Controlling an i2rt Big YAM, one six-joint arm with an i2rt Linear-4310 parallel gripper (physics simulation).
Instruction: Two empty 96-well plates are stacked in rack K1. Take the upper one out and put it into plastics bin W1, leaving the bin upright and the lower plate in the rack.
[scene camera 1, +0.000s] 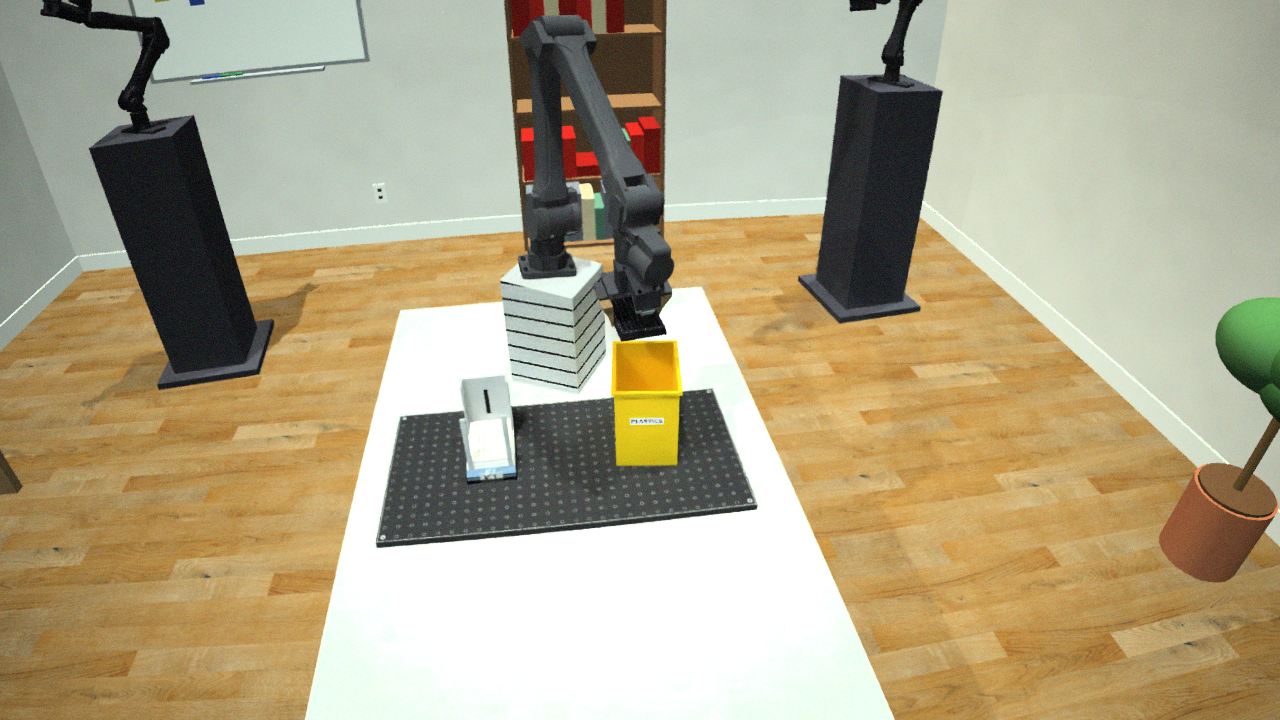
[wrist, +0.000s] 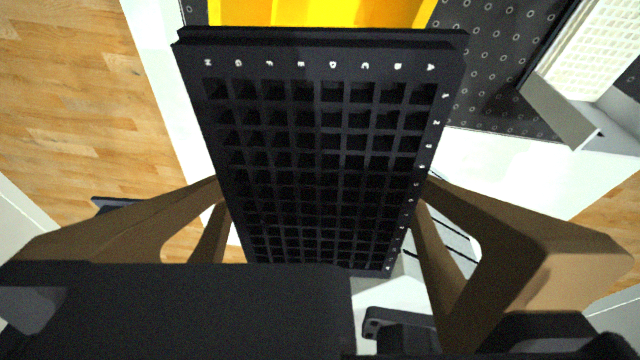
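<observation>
The black 96-well plate (scene camera 1: 640, 329) (wrist: 322, 131) is held flat between the brown fingers of my gripper (scene camera 1: 636, 308) (wrist: 320, 179), one finger on each long side. In the scene view it is just behind the yellow plastics bin W1 (scene camera 1: 646, 445) and above its rim level as far as I can tell. In the wrist view part of the bin (wrist: 320, 12) shows beyond the plate's lettered end. The bin stands upright with its top open. The white lower plate (scene camera 1: 488, 445) (wrist: 597, 50) lies in the grey rack K1 (scene camera 1: 474, 404) (wrist: 560, 112), left of the bin in the scene view.
The rack and bin stand on a black perforated board (scene camera 1: 563, 501) on the white table (scene camera 1: 581, 626). The arm's white, black-striped pedestal (scene camera 1: 544, 331) stands behind the rack, left of the held plate. Two dark pillars (scene camera 1: 170, 241) (scene camera 1: 872, 192) stand on the floor farther back.
</observation>
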